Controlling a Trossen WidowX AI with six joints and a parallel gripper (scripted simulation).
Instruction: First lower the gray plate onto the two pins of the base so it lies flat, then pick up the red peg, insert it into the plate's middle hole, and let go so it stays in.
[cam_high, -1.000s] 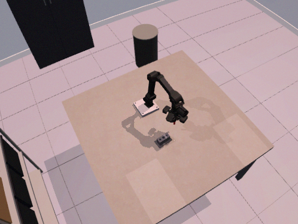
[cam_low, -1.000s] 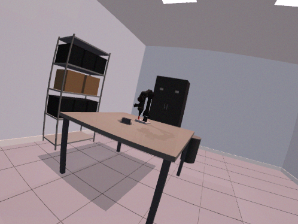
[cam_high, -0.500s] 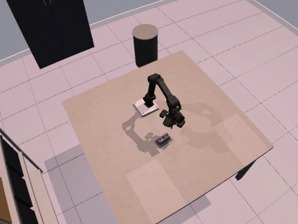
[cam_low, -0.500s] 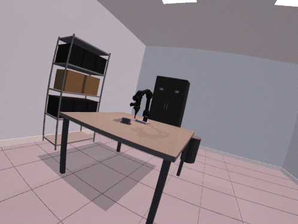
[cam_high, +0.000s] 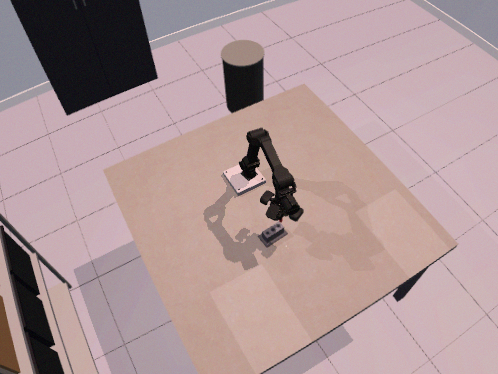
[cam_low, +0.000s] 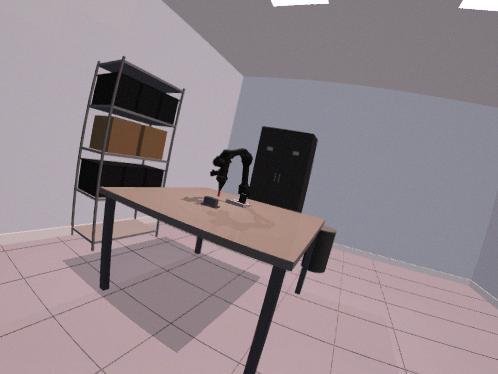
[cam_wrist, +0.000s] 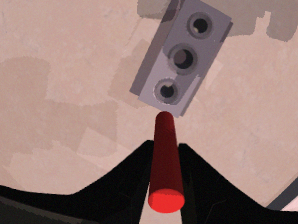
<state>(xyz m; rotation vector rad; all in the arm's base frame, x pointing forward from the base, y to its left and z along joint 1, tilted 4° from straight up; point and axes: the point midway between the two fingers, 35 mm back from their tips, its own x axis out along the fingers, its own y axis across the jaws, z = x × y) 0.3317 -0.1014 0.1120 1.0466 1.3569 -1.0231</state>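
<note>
Now: the gray plate 80 mm below my gripper tip and 50 mm to the right of it. From my gripper tip the other things lie so: red peg: right at my gripper tip; dark base: 110 mm below, 50 mm to the right.
</note>
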